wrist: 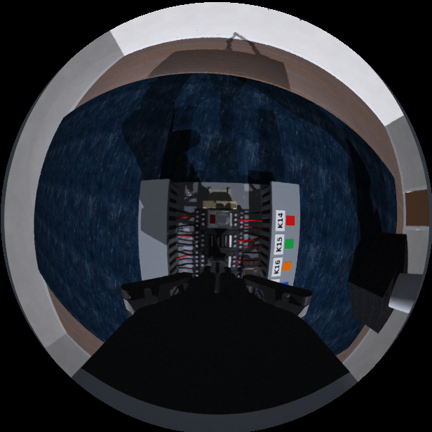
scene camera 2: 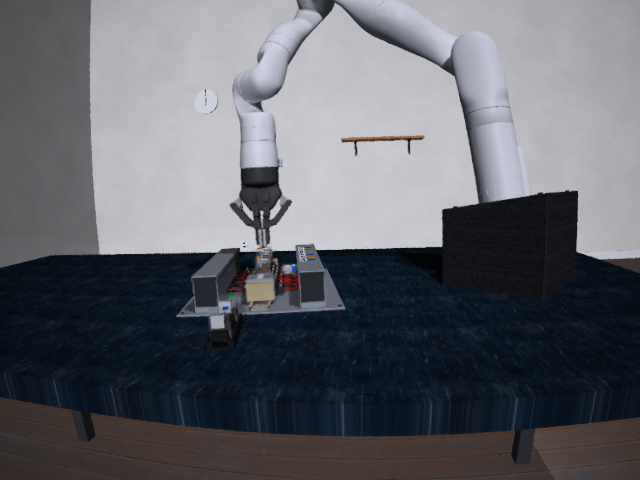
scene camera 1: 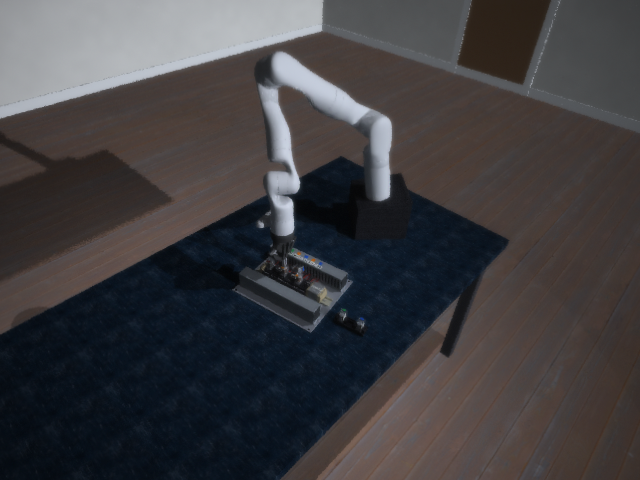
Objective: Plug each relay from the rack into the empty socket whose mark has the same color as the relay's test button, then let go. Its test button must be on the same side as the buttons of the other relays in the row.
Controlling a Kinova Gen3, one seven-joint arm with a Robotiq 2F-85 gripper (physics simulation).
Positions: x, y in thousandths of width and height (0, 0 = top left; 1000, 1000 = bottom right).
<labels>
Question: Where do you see a grey panel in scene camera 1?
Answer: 520, 611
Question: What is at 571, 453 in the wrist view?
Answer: A grey panel.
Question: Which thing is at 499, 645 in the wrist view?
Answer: My gripper.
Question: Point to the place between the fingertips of my gripper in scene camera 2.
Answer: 412, 516
</labels>
